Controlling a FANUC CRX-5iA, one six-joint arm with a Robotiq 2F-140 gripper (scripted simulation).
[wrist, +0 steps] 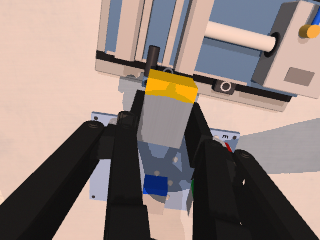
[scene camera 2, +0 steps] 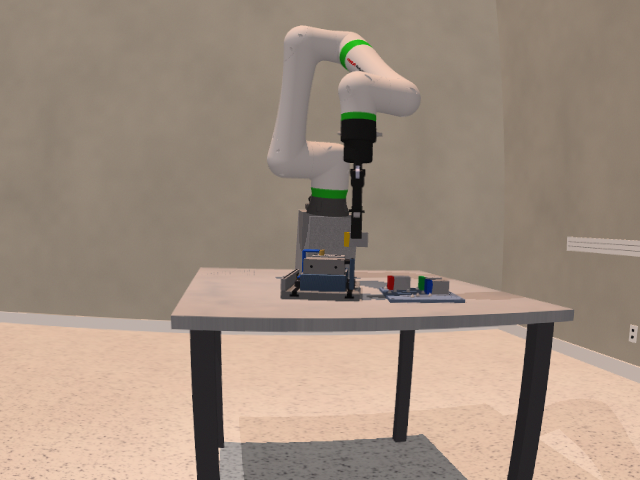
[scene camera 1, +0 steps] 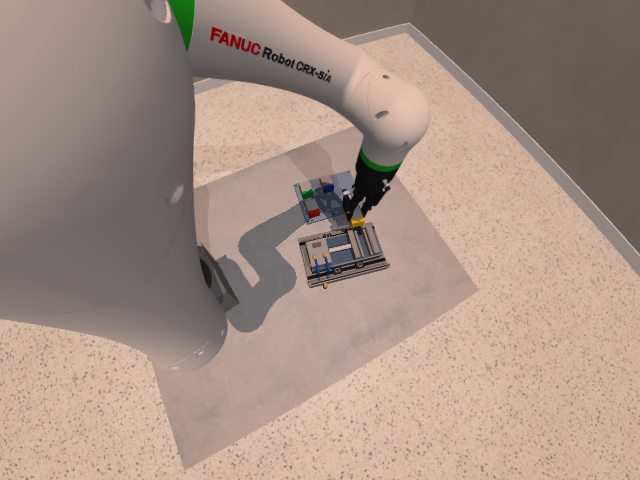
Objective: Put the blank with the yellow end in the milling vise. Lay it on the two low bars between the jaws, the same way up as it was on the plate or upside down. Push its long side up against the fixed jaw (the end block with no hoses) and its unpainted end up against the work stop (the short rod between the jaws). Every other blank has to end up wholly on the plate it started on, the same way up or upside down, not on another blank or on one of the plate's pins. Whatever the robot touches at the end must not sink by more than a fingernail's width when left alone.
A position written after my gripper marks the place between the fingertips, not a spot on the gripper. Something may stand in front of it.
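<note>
There's a plate point(wrist: 152, 157) that I can see, and a blue-ended blank point(wrist: 155, 188) as well. And you'd find my gripper point(scene camera 2: 356, 238), also point(wrist: 164, 109) and point(scene camera 1: 355, 216).
</note>
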